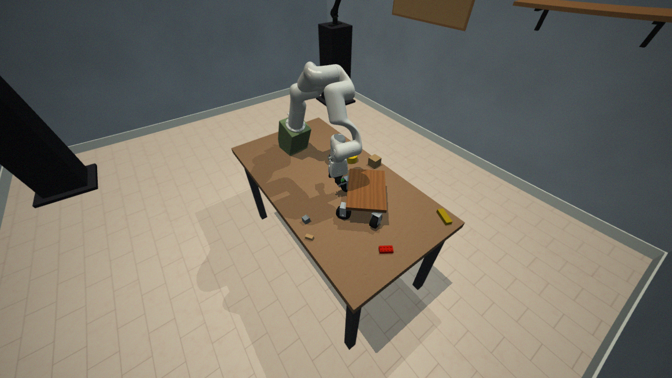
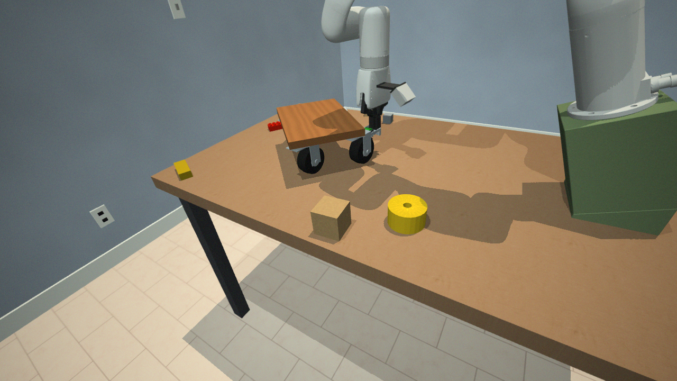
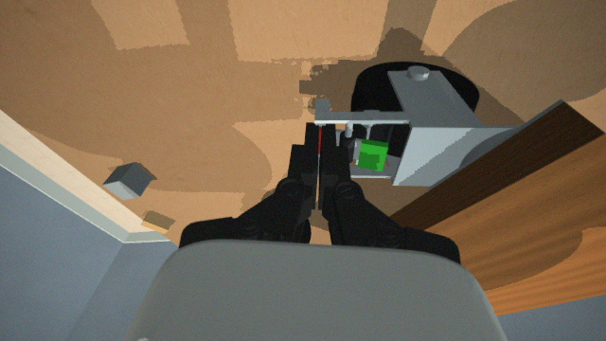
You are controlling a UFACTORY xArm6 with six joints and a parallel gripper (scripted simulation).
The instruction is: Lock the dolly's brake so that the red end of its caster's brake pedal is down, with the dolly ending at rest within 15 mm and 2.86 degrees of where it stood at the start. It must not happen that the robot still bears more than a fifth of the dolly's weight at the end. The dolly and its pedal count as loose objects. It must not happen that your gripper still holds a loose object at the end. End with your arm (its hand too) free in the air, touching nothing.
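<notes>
The brake pedal lies 20 mm to the left of my hand and 20 mm below it. The rest, counted from my hand: grey cube 260 mm to the right, 90 mm below, 80 mm ahead; then tan cube 350 mm to the left, 80 mm behind, 70 mm below; then small tan block 300 mm to the right, 180 mm ahead, 90 mm below.
</notes>
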